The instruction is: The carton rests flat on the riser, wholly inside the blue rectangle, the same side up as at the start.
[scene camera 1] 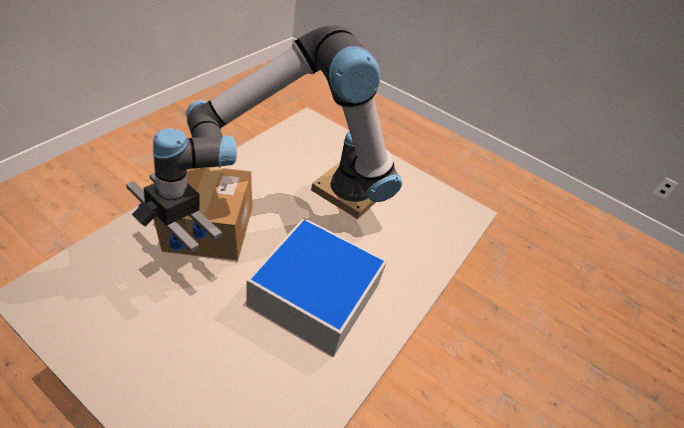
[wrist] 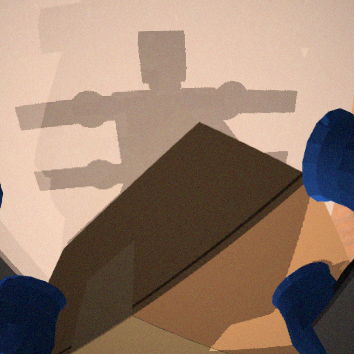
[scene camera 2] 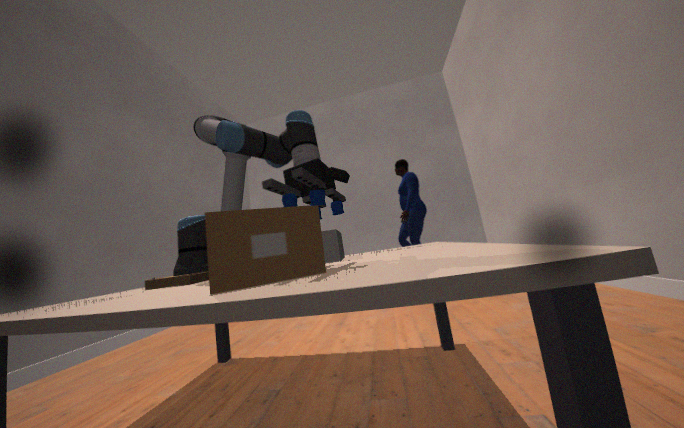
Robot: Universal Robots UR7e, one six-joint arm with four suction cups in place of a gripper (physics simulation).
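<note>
The brown carton [scene camera 1: 226, 244] [scene camera 2: 267, 270] [wrist: 170, 215] stands flat on the table, to the left of the riser in scene camera 1, with its labelled and taped top face up. The grey riser [scene camera 1: 295, 317] [scene camera 2: 332, 245] carries the blue rectangle [scene camera 1: 317, 272], which has nothing on it. My gripper [scene camera 1: 168, 219] [scene camera 2: 315, 204] hangs very low over the carton, offset toward one side. Its suction is off and it holds nothing. In the wrist view a right-hand cup [wrist: 327, 160] lies beside a carton corner. Whether any cup touches the carton is hidden.
The arm's base stands on a wooden plate [scene camera 1: 322, 189] [scene camera 2: 176, 281] behind the riser. The table [scene camera 1: 151, 373] [scene camera 2: 378, 295] ends in open edges. A person in blue [scene camera 2: 412, 194] stands beyond the table. Dark blurred spots cover parts of scene camera 2.
</note>
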